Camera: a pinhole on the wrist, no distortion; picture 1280 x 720 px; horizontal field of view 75.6 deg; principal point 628.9 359.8 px. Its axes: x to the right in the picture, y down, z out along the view. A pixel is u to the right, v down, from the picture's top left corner.
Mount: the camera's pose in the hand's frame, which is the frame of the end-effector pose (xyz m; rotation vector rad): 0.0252 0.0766 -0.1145 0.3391 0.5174 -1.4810
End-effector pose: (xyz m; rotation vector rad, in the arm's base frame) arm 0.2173 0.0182 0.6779 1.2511 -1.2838 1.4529
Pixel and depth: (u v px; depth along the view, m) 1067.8 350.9 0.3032
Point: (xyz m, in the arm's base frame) 0.4275 -0.0076 0.7770
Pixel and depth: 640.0 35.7 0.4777
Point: 0.4691 -0.2492 0.6086
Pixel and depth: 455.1 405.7 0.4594
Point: 0.3247 -0.2923 0.7923
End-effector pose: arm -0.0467 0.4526 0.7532 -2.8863 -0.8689 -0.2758
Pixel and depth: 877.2 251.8 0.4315
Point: -0.1474 0.7123 0.5890
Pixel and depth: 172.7 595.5 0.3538
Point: 0.1654 0.5305 0.5123
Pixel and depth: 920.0 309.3 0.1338
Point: -0.0413 0.4945 0.7867
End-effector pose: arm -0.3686 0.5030 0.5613 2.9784 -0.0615 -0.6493
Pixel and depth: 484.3 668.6 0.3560
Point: -0.2725 0.5193 0.2873
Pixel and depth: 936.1 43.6 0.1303
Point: -0.3649 0.5413 0.5835
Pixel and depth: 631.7 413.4 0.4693
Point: -0.3798 0.6387 0.2461
